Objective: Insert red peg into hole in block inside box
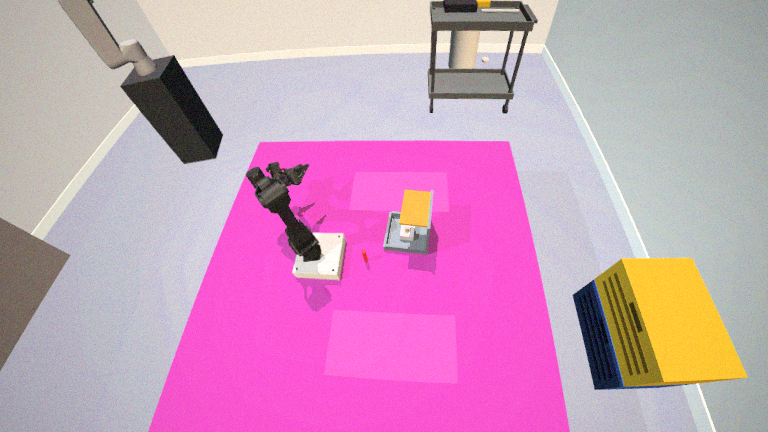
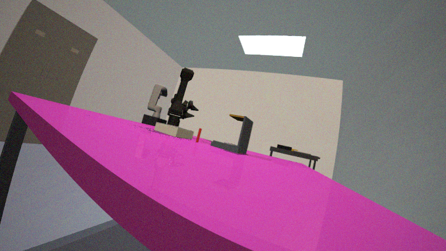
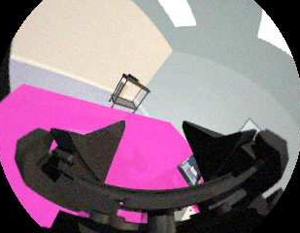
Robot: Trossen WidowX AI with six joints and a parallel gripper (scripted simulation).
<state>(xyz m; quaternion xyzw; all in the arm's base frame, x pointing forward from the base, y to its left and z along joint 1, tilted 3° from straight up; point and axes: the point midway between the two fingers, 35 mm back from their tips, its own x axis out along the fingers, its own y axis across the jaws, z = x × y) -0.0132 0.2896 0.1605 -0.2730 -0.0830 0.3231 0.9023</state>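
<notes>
Now: the red peg 35 cm to the right of my gripper tip, 19 cm ahead of it and 16 cm below it. The rest, counted from my gripper tip: orange roof 39 cm ahead, 27 cm to the right; back wall 44 cm ahead, 29 cm to the right, 10 cm below.
</notes>
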